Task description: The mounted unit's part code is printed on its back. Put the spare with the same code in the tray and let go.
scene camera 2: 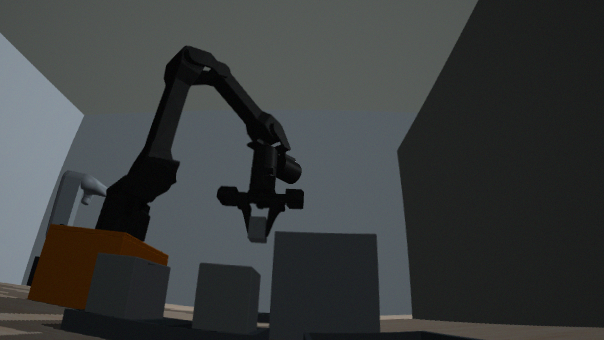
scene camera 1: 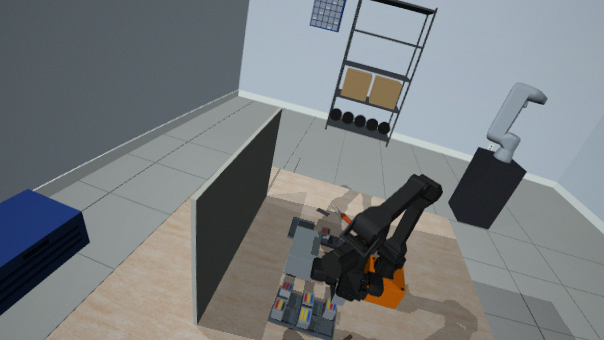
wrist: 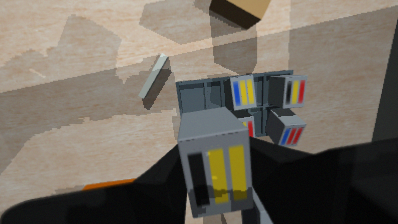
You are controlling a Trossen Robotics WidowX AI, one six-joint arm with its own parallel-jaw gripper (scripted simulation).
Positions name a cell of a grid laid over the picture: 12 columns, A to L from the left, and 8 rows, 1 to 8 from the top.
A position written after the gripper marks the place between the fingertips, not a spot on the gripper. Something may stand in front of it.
The gripper (scene camera 2: F6) carries a grey spare block (wrist: G6). Also in view: a grey mounted unit (scene camera 2: G7).
The gripper also shows in scene camera 1 (scene camera 1: G7) and in the wrist view (wrist: G6). The grey mounted unit shows as well in scene camera 1 (scene camera 1: G6).
